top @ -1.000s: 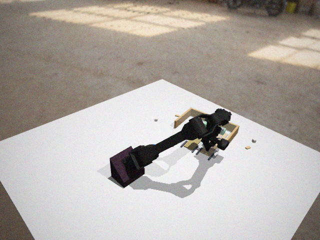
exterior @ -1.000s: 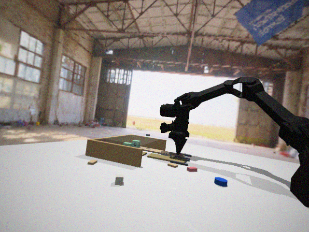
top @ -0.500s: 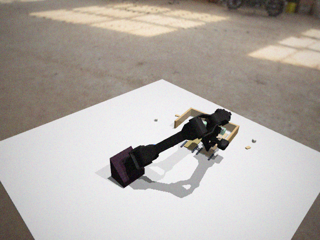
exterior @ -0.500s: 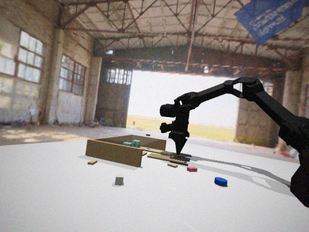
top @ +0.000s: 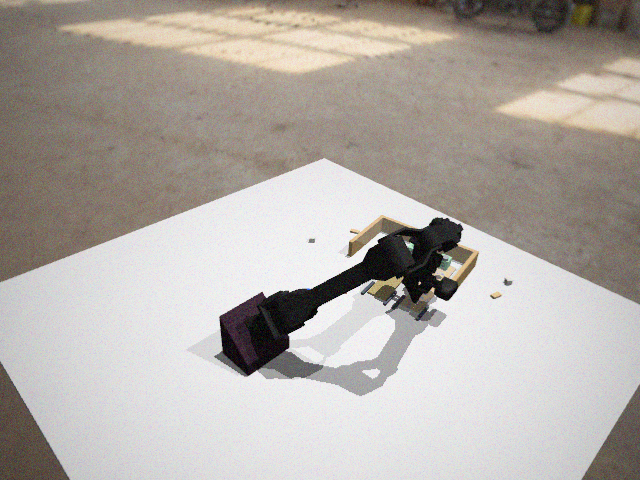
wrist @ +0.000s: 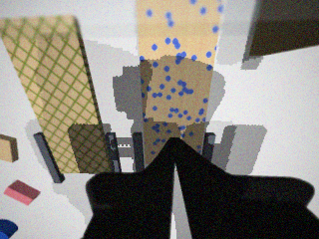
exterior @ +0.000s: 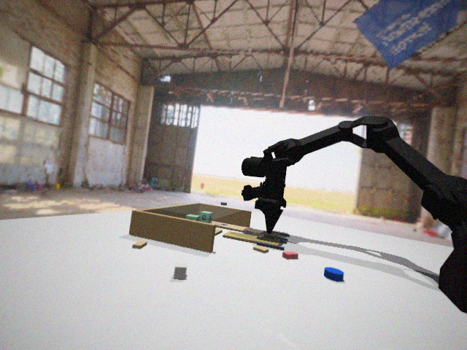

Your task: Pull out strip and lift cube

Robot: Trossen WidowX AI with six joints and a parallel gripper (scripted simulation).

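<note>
My gripper tip is 9 cm short of the strip and 1 cm to the right of it. From my gripper tip the other things lie so: grey disc (15 cm ahead, 1 cm to the left, 6 cm above); then blue disc (18 cm behind, 22 cm to the left).
</note>
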